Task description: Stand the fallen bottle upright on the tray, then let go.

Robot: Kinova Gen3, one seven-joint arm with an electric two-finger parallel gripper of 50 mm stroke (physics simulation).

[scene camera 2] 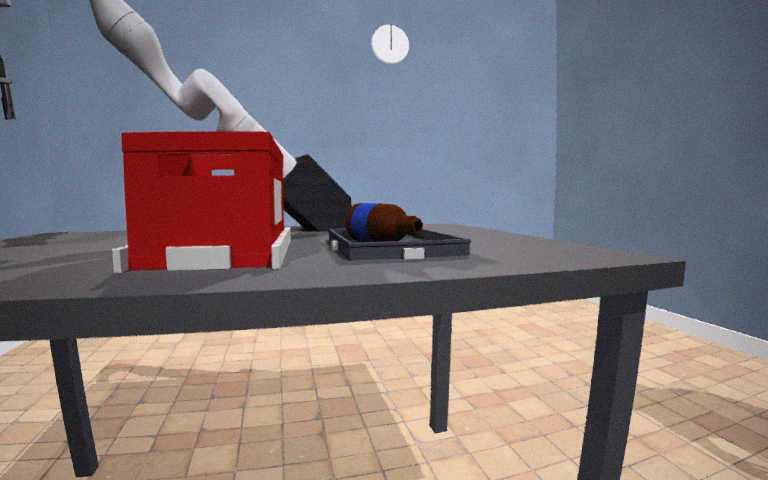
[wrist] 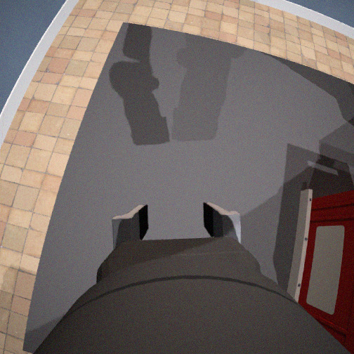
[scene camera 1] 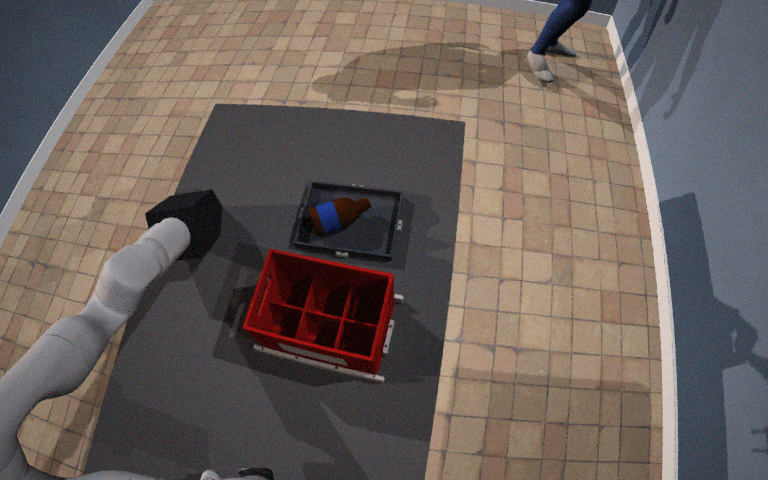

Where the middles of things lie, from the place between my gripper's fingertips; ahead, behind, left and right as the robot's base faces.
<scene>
My gripper is now 370 mm to the right of the red crate [scene camera 2: 171, 198], 140 mm above it and 100 mm short of it. Round my hand: brown bottle [scene camera 2: 373, 222]: 650 mm to the left, 180 mm below, 120 mm ahead; then dark tray [scene camera 1: 373, 235]: 660 mm to the left, 210 mm below, 150 mm ahead.
</scene>
